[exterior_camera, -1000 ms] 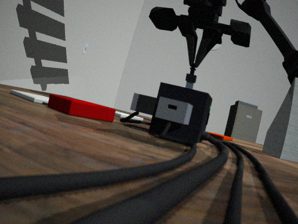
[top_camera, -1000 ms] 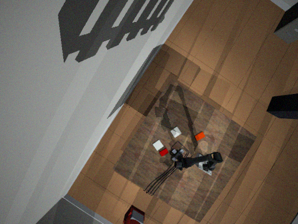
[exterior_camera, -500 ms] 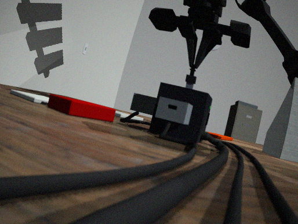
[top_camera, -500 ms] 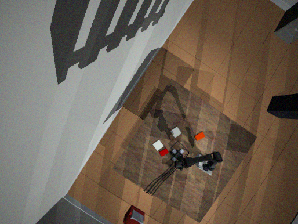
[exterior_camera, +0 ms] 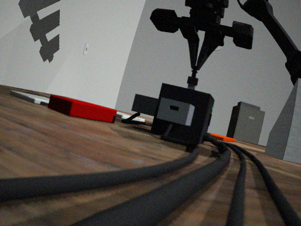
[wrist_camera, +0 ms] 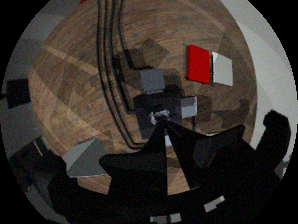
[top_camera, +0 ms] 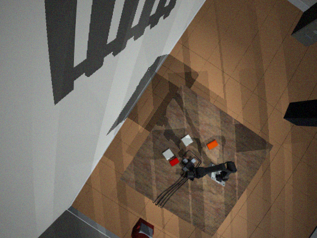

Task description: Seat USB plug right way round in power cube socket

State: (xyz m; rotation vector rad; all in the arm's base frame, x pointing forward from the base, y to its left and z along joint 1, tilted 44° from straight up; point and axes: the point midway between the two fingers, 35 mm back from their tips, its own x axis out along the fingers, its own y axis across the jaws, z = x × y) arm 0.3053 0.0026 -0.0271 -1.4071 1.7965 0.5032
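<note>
Right now the dark USB plug is 20 mm below my gripper tip. Also, from my gripper tip: white flat tile 250 mm ahead, 110 mm below; orange tile 160 mm behind, 310 mm to the right, 110 mm below; red block 150 mm ahead, 50 mm to the left, 100 mm below.
</note>
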